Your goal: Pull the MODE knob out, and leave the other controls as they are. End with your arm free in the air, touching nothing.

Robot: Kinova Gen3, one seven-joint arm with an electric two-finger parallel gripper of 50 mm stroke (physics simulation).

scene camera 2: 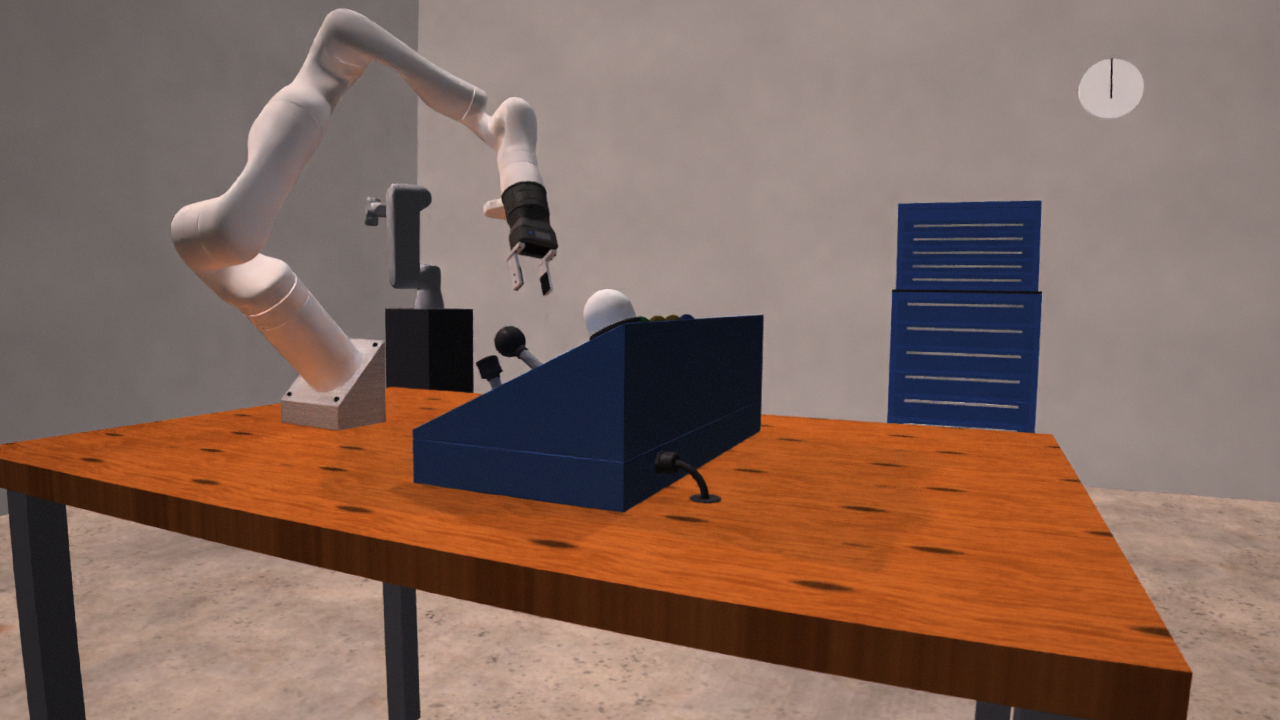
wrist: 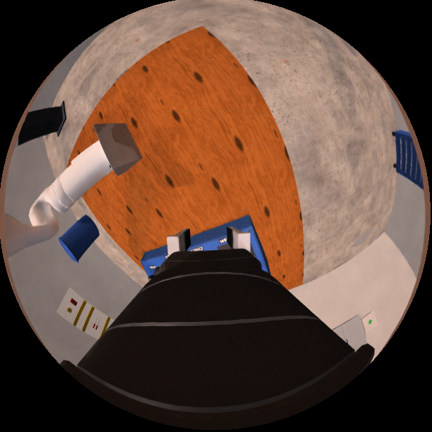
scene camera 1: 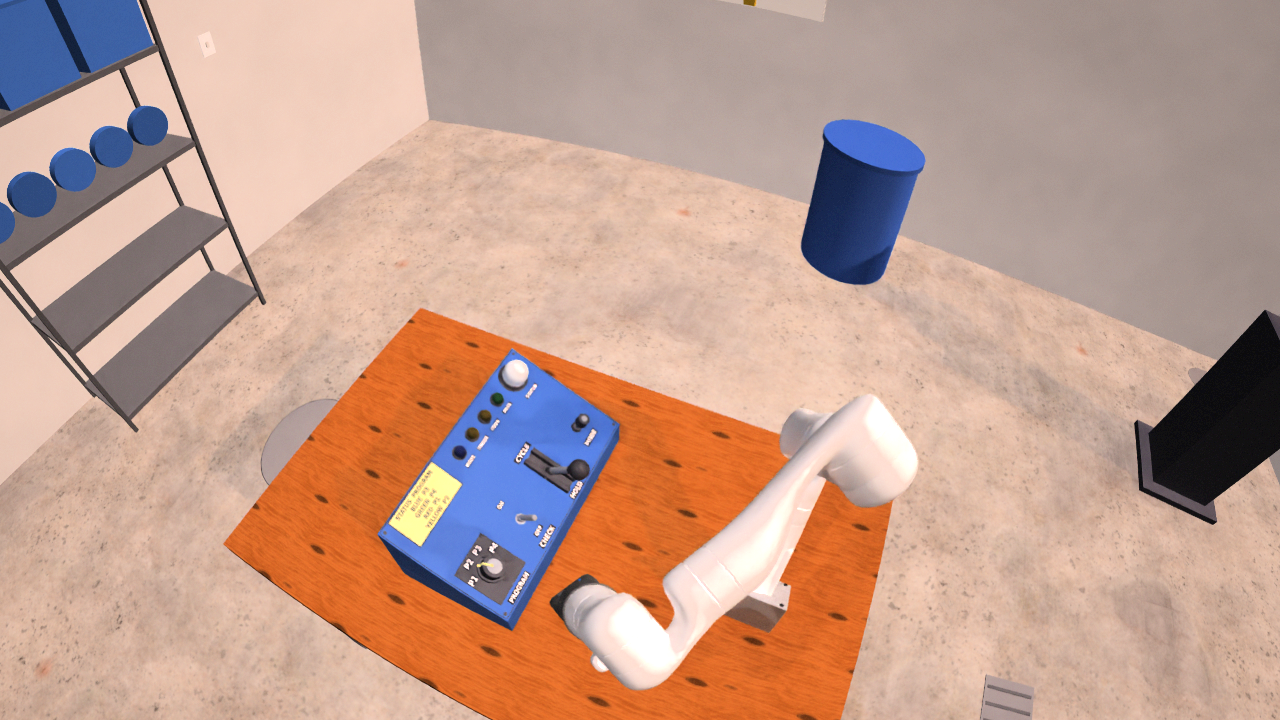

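Where they show: gripper, fingertip midpoint: [scene camera 2: 533, 289]; arm's base at its link origin: [scene camera 2: 336, 370].
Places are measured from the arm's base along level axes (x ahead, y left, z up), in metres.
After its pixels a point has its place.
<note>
The MODE knob [scene camera 1: 581, 420] {x 0.441, y -0.126, z 0.051 m} [scene camera 2: 489, 367] {x 0.452, y -0.143, z 0.041 m} is a small black knob on a stem near the front edge of the blue control box [scene camera 1: 546, 402] {x 0.530, y -0.132, z 0.042 m} [scene camera 2: 689, 394] {x 0.630, y -0.006, z 0.010 m} [wrist: 242, 223]. It does not show in the wrist view. My gripper [scene camera 2: 531, 289] {x 0.218, y 0.228, z 0.130 m} [wrist: 208, 235] is open and empty, in the air above the box, apart from the controls. Its fingers are hidden in scene camera 1. The black ball lever [scene camera 1: 577, 469] {x 0.374, y -0.011, z 0.078 m} [scene camera 2: 510, 340] {x 0.391, y -0.035, z 0.064 m} stands beside the knob, at the HOLD end of its slot. The CHECK toggle [scene camera 1: 526, 517] {x 0.412, y 0.107, z 0.033 m} and the PROGRAM dial [scene camera 1: 492, 567] {x 0.402, y 0.229, z 0.039 m} sit farther along.
A white dome [scene camera 1: 514, 373] {x 0.587, y -0.110, z 0.119 m} [scene camera 2: 609, 311] {x 0.611, y -0.146, z 0.105 m} stands up at the box's rear corner, beside a row of small lamps. A yellow status card [scene camera 1: 425, 504] {x 0.565, y 0.210, z 0.078 m} lies on the panel. A black cable [scene camera 2: 691, 470] {x 0.678, y -0.094, z -0.055 m} leaves the box's back. The orange table [scene camera 1: 358, 447] {x 0.898, y 0.146, z -0.085 m} [scene camera 2: 850, 537] {x 0.855, y -0.137, z -0.084 m} [wrist: 210, 125] carries the box and arm base.
</note>
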